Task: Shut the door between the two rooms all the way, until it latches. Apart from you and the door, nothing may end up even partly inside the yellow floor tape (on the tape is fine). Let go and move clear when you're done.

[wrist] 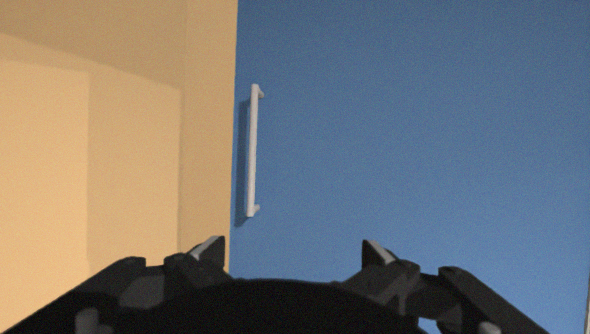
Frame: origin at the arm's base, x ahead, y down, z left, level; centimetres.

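Seen in the pictures: gripper, fingertip midpoint: (293,253).
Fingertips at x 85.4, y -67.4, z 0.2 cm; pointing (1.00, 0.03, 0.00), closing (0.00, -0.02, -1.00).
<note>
A point is followed by its place in that frame.
The blue door (410,140) {x 133.7, y -79.3, z -27.8 cm} fills the middle and right of the wrist view. Its free edge runs upright left of the middle, against the tan wall behind it. A pale vertical bar handle (253,150) {x 130.6, y -75.1, z 11.5 cm} stands off the door near that edge, with its shadow on the door to its left. My gripper (293,253) {x 85.4, y -67.4, z 0.2 cm} is open and empty, low in the view. The handle is above the fingertips in the view, between them but nearer the left one, and apart from them. The latch, the floor and the yellow tape do not show.
A tan wall (135,150) {x 200.6, y -74.9, z 88.9 cm} with a corner and bands of shadow stands to the left of the door. A thin pale strip shows at the lower right edge of the view, beside the door's far side.
</note>
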